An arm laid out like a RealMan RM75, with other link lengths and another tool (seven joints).
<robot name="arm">
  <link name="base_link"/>
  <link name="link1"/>
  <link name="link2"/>
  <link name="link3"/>
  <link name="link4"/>
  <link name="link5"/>
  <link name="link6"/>
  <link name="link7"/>
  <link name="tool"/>
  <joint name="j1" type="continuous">
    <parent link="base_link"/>
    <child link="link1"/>
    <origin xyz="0 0 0.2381" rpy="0 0 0"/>
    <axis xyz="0 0 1"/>
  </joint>
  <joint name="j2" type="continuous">
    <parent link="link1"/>
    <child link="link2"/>
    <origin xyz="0 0 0" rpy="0 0 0"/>
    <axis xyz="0 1 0"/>
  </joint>
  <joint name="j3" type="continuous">
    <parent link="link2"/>
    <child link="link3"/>
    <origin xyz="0 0 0.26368" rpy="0 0 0"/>
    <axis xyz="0 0 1"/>
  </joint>
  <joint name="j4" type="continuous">
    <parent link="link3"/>
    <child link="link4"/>
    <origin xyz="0 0 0" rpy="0 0 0"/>
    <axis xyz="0 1 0"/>
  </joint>
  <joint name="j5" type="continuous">
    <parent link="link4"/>
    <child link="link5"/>
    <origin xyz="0 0 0.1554" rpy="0 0 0"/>
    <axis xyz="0 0 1"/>
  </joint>
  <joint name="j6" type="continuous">
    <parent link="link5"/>
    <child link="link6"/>
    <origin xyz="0 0 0" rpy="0 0 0"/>
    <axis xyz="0 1 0"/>
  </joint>
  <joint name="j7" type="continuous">
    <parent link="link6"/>
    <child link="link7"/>
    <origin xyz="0 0 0.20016" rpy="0 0 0"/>
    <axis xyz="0 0 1"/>
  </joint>
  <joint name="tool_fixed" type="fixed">
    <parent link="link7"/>
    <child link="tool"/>
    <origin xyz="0.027 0.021 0.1" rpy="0 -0.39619 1.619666"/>
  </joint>
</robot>
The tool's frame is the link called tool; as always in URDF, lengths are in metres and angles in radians. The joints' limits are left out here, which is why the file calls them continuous.
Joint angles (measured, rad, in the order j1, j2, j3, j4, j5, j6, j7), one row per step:
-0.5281, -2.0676, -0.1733, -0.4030, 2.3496, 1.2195, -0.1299
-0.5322, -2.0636, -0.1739, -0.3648, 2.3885, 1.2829, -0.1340
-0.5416, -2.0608, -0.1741, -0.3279, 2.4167, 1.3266, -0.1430
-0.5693, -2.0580, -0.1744, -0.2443, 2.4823, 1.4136, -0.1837
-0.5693, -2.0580, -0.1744, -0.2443, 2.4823, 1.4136, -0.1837
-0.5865, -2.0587, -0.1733, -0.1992, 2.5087, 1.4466, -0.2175
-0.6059, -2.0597, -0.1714, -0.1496, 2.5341, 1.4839, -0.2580
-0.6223, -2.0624, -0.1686, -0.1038, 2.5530, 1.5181, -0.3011
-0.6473, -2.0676, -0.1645, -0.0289, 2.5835, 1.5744, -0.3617
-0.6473, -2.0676, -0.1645, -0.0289, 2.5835, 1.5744, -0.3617
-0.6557, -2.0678, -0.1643, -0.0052, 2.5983, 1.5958, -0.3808
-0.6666, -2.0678, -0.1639, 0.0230, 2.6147, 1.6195, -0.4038
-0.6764, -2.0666, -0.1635, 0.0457, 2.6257, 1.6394, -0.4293
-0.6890, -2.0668, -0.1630, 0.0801, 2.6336, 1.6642, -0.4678
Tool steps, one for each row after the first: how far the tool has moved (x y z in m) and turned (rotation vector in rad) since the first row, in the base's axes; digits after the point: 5 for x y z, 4 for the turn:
0.00429, -0.00812, 0.00673, 0.0093, -0.0017, -0.0600
0.00611, -0.01278, 0.01058, 0.0125, 0.0042, -0.1037
0.00987, -0.02412, 0.01553, -0.0070, 0.0156, -0.1901
0.00987, -0.02412, 0.01553, -0.0070, 0.0156, -0.1901
0.00996, -0.02723, 0.01628, -0.0272, 0.0237, -0.2171
0.01024, -0.03017, 0.01773, -0.0518, 0.0300, -0.2425
0.01053, -0.03249, 0.01929, -0.0785, 0.0316, -0.2576
0.01042, -0.03687, 0.02158, -0.1185, 0.0396, -0.2839
0.01042, -0.03687, 0.02158, -0.1185, 0.0396, -0.2839
0.01036, -0.03953, 0.02256, -0.1344, 0.0431, -0.2961
0.01011, -0.04205, 0.02365, -0.1532, 0.0487, -0.3091
0.01016, -0.04324, 0.02544, -0.1713, 0.0503, -0.3151
0.01003, -0.04265, 0.02822, -0.1925, 0.0513, -0.3146

